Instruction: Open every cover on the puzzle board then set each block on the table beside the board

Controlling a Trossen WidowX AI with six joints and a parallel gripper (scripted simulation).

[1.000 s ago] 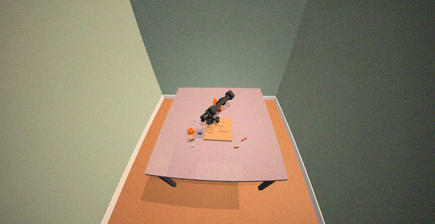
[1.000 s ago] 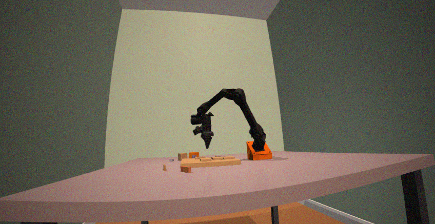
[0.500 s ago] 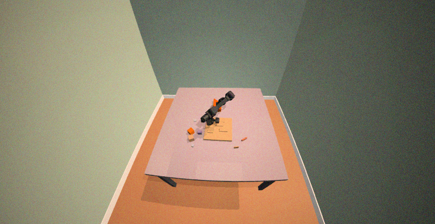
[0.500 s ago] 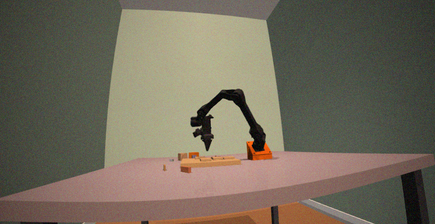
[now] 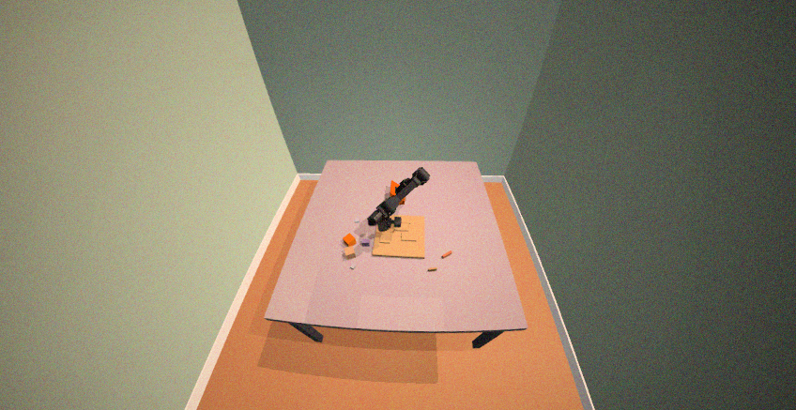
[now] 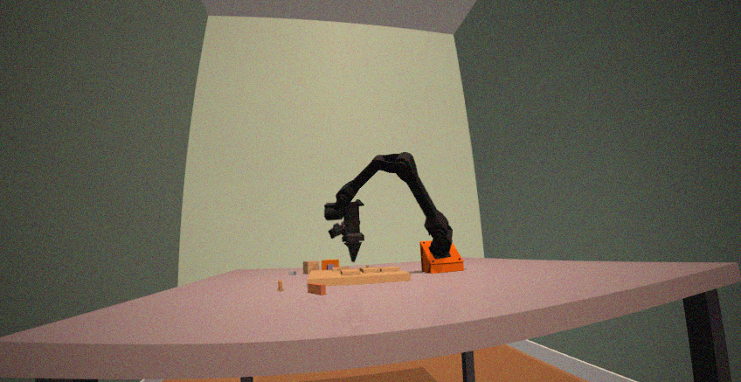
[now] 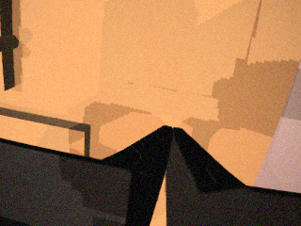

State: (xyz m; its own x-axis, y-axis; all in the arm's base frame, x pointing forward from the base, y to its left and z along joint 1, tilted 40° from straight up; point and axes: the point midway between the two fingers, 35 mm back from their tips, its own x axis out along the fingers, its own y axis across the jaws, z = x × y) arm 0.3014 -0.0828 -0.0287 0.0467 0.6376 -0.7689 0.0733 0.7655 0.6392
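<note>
The purple piece lies 120 mm to the right of my gripper tip, 70 mm ahead of it and 30 mm below it. From my gripper tip the other things lie so: grey block (190 mm to the right, 110 mm behind, 50 mm below); tan cube (200 mm to the right, 140 mm ahead, 30 mm below); orange block (210 mm to the right, 60 mm ahead, 20 mm below).
</note>
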